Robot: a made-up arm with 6 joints. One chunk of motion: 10 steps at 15 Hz.
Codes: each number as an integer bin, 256 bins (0 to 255) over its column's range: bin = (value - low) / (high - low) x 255, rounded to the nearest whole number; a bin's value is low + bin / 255 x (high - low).
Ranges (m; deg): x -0.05..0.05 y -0.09..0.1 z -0.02..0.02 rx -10..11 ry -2..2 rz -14..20
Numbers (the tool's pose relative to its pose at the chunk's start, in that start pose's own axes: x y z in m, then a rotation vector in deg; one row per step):
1: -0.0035 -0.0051 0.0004 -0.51 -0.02 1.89
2: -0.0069 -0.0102 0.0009 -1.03 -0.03 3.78
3: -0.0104 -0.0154 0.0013 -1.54 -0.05 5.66
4: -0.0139 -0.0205 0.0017 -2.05 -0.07 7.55
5: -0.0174 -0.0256 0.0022 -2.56 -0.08 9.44
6: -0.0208 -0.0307 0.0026 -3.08 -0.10 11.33
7: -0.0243 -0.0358 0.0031 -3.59 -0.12 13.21
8: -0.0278 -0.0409 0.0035 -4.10 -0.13 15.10
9: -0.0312 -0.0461 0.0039 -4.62 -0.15 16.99
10: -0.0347 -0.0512 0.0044 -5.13 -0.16 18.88
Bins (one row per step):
1: 119 114 130 115 126 119
2: 110 107 133 109 126 133
3: 101 100 136 103 124 147
4: 92 93 138 97 123 162
5: 83 86 142 90 122 176
6: 74 80 144 84 121 190
7: 66 73 147 78 120 204
8: 57 66 150 72 119 218
9: 48 59 152 65 118 232
10: 39 52 156 59 117 247

